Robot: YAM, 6 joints.
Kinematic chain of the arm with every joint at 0, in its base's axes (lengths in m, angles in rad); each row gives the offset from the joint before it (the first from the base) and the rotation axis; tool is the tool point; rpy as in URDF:
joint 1: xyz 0 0 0.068 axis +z
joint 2: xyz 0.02 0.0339 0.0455 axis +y
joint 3: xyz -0.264 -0.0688 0 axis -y
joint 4: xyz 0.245 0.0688 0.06 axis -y
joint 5: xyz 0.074 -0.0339 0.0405 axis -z
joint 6: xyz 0.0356 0 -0.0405 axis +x
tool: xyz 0 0 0 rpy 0 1.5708 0
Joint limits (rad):
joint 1: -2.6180..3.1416
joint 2: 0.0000..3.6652
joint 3: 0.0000..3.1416
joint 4: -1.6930..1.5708
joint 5: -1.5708..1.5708
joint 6: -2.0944..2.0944
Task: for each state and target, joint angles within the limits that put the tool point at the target. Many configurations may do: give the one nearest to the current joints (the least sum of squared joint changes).
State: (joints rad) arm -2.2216 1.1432 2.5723 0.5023 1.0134 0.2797
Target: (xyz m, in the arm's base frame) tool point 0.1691 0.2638 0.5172
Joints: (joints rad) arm -2.2506 0.3013 1.8305 0.4043 1.3011 0.2797
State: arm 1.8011 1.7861 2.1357 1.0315 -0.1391 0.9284
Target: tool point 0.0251 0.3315 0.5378
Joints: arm 1.4824 1.6609 1.6660 1.1515 -0.1203 0.9284
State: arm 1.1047 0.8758 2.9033 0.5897 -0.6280 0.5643
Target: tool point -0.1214 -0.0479 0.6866
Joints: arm 0.5904 1.0535 2.3354 0.5977 -0.8957 0.5643
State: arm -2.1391 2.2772 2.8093 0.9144 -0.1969 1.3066
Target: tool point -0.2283 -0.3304 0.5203
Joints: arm -2.1943 2.5714 3.0244 1.4426 -0.2140 1.3066
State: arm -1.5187 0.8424 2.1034 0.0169 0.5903 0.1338
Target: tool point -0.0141 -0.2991 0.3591
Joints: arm -1.5516 1.3130 1.1924 -0.2734 0.5907 0.1338
